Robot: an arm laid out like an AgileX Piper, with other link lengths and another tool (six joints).
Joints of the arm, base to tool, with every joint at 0 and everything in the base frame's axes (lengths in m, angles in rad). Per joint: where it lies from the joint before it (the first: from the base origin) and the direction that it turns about. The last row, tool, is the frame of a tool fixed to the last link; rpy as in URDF.
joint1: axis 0 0 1 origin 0.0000 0.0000 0.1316
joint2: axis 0 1 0 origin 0.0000 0.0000 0.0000
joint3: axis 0 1 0 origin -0.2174 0.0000 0.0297
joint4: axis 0.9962 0 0.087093 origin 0.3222 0.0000 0.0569
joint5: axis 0 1 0 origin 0.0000 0.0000 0.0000
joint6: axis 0.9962 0 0.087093 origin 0.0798 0.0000 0.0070
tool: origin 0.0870 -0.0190 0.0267 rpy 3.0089 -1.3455 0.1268
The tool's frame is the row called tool.
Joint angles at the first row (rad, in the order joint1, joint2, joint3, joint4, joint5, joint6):
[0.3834, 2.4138, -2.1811, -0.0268, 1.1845, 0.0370]
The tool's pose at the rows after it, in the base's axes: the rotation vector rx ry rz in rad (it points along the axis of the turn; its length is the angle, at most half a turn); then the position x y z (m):
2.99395 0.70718 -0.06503 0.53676 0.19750 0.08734
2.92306 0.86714 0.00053 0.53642 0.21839 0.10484
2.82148 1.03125 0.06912 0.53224 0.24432 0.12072
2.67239 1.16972 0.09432 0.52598 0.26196 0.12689
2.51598 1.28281 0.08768 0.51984 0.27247 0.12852
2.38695 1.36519 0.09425 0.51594 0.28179 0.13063
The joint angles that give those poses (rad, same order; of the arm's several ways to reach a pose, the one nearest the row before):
[0.3938, 2.4138, -2.2116, -0.0357, 1.1981, -0.0400]
[0.4268, 2.4138, -2.2560, -0.0449, 1.2057, -0.1244]
[0.4733, 2.4138, -2.2936, -0.0699, 1.2068, -0.2065]
[0.5175, 2.4138, -2.3052, -0.1328, 1.2135, -0.2886]
[0.5520, 2.4138, -2.3060, -0.2002, 1.2284, -0.3732]
[0.5796, 2.4138, -2.3061, -0.2548, 1.2297, -0.4416]

